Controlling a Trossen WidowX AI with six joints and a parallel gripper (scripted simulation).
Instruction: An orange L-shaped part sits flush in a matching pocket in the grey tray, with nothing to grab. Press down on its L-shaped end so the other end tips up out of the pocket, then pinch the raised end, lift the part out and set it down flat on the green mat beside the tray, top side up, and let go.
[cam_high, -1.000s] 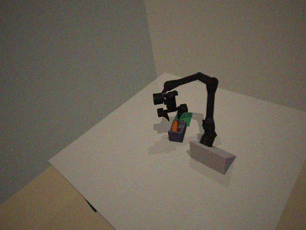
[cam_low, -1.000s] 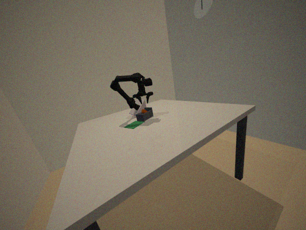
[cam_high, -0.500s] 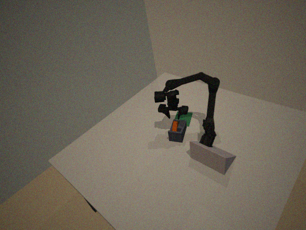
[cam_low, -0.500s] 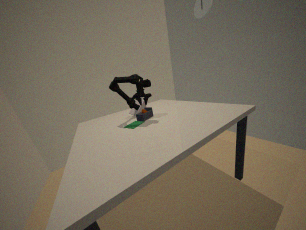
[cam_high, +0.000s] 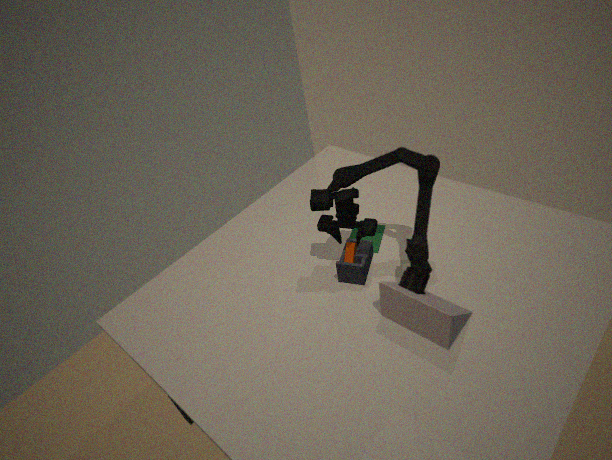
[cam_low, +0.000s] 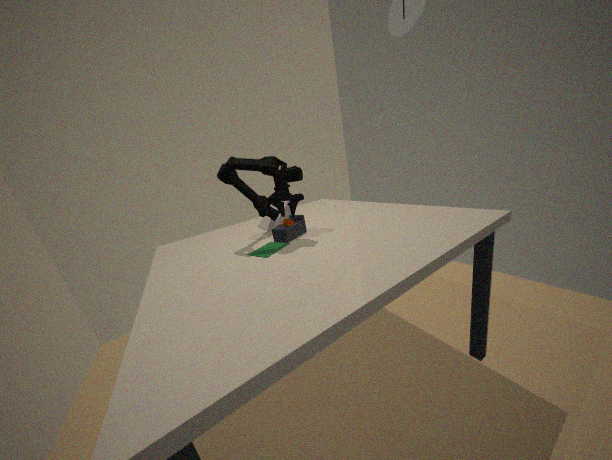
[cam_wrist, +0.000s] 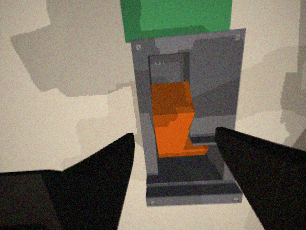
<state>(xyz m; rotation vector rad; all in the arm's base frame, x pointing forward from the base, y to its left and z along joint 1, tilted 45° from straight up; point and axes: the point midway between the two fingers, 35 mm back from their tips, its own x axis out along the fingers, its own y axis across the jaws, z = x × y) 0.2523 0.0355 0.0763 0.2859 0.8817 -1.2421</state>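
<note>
My gripper tip is now 60 mm above the orange L-shaped part, 30 mm past it and 20 mm to the right of it. Also, from my gripper tip: green mat 140 mm to the right, 120 mm below, 50 mm ahead.
</note>
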